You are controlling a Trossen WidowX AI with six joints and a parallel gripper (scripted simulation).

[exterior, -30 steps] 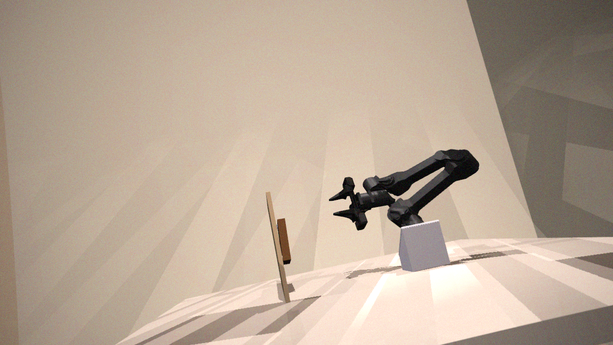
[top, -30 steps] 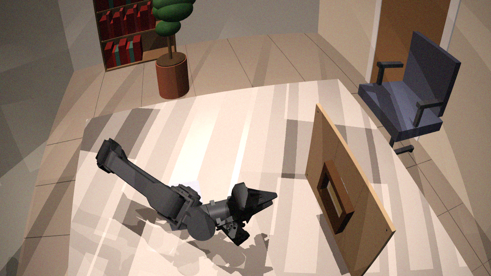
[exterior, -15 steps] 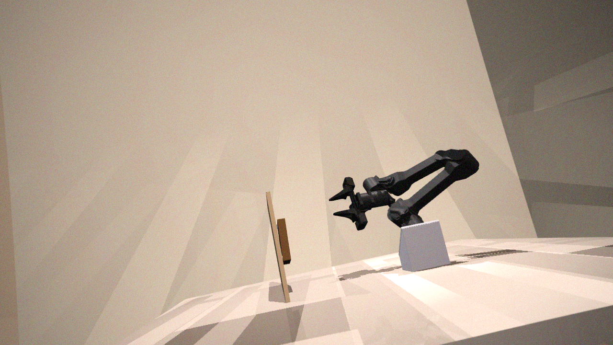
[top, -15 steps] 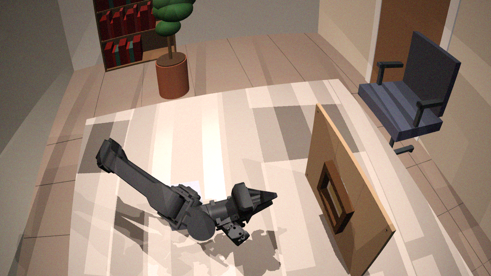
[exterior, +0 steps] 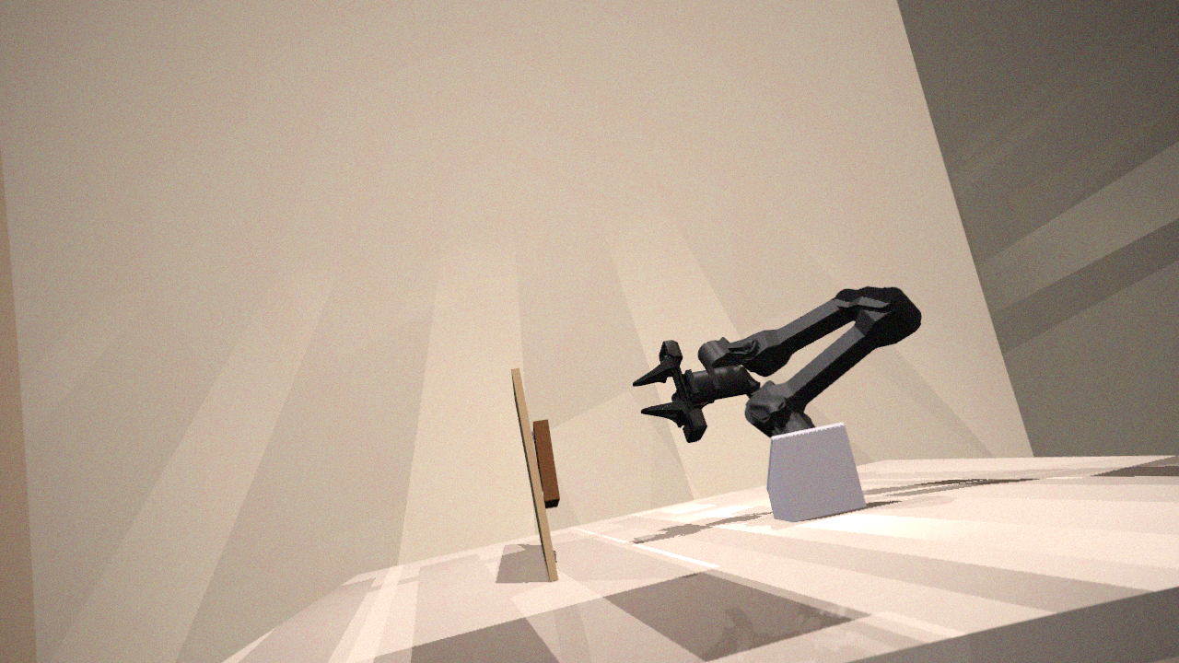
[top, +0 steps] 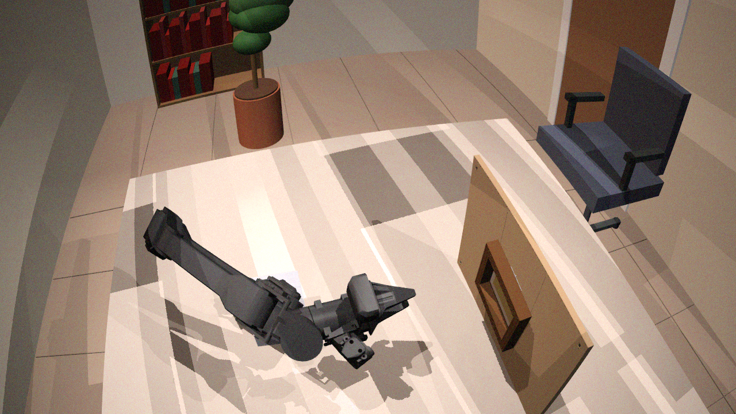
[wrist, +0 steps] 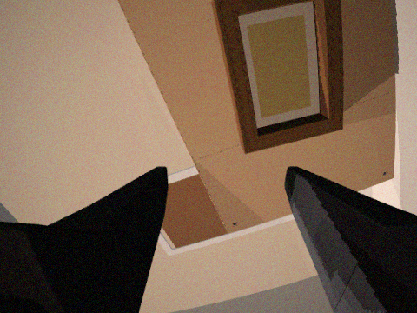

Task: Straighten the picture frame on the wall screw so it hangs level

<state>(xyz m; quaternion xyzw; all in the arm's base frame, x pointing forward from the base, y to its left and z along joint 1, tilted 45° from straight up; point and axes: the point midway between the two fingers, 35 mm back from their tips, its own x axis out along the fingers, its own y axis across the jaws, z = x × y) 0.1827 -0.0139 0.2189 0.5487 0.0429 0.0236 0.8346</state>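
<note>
Right now the picture frame is 190 mm ahead of my gripper tip, 10 mm to the left of it and 90 mm below it. The rest, counted from my gripper tip: board wall: 200 mm ahead, 20 mm to the left, 90 mm below.
</note>
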